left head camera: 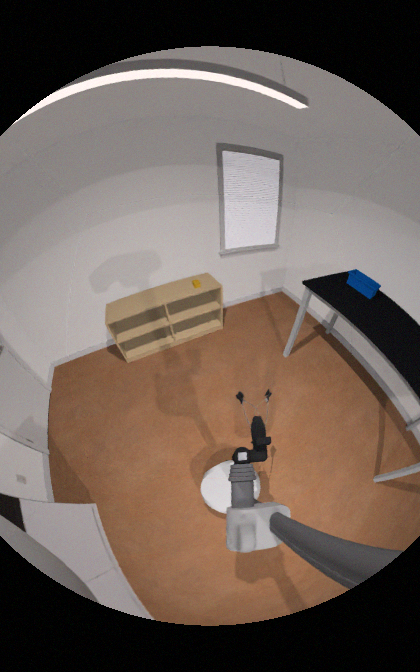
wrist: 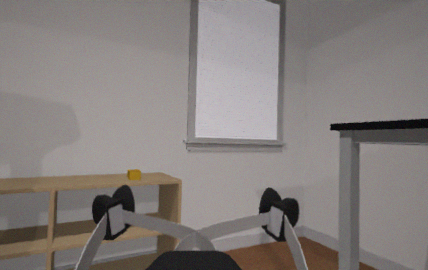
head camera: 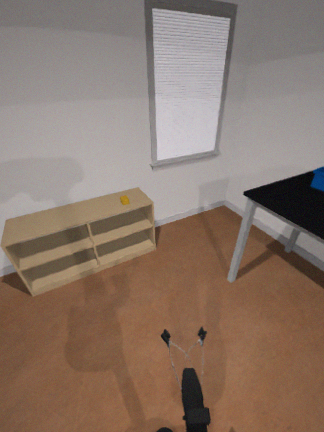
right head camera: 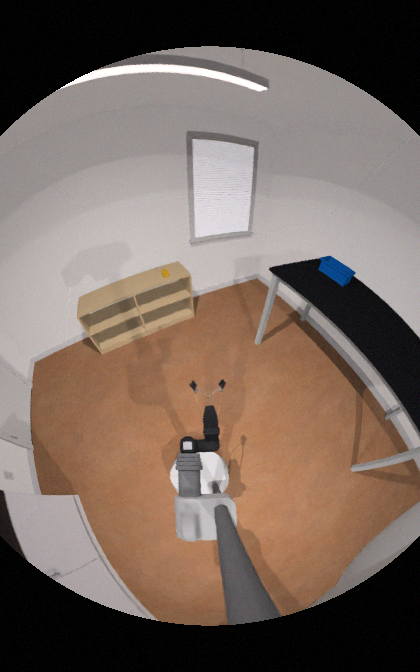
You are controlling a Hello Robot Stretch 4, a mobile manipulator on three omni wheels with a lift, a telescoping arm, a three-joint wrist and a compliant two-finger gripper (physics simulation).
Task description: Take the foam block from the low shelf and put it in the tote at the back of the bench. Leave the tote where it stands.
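Frame: origin at the robot's base, x ahead, y left, z up, level; metres.
Seen in the pictures: gripper, fingertip midpoint: (wrist: 198, 203) (head camera: 183, 328).
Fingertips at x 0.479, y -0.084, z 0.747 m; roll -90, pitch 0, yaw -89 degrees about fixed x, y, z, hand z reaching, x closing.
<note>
Pixels of each thing's top centre, then the offset from my fingertips to it. "spot": a spot on its surface instead. Level surfaces: height alone.
- yellow foam block at its top centre: (wrist: 134, 170) (head camera: 124, 198) dx +1.257, dy +0.382, dz -0.119 m
- low wooden shelf at its surface level: dz -0.164 m
- blue tote at a spot on its surface: (head camera: 318, 180) spot: dx +0.839, dy -1.036, dz +0.198 m
The yellow foam block (head camera: 125, 200) (left head camera: 196, 283) (right head camera: 165, 273) (wrist: 134, 174) lies on top of the low wooden shelf (head camera: 50, 218) (left head camera: 135, 298) (right head camera: 110, 290) (wrist: 90, 181), near its right end. The blue tote (head camera: 318, 180) (left head camera: 363, 284) (right head camera: 337, 270) stands at the back of the black bench (head camera: 280, 200) (left head camera: 350, 312) (right head camera: 320, 300) (wrist: 385, 125); in the head camera view it is cut off by the right edge. My gripper (head camera: 184, 335) (left head camera: 254, 396) (right head camera: 208, 385) (wrist: 198, 203) is open and empty, out over the floor, well short of the shelf and left of the bench.
A bench leg (head camera: 241, 242) (left head camera: 297, 322) (right head camera: 266, 310) (wrist: 349, 200) stands at the bench's near left corner, right of the shelf. White cabinets (left head camera: 65, 535) (right head camera: 50, 525) stand at the lower left. A window (head camera: 190, 85) (left head camera: 250, 200) (right head camera: 222, 187) (wrist: 237, 70) is in the wall behind.
</note>
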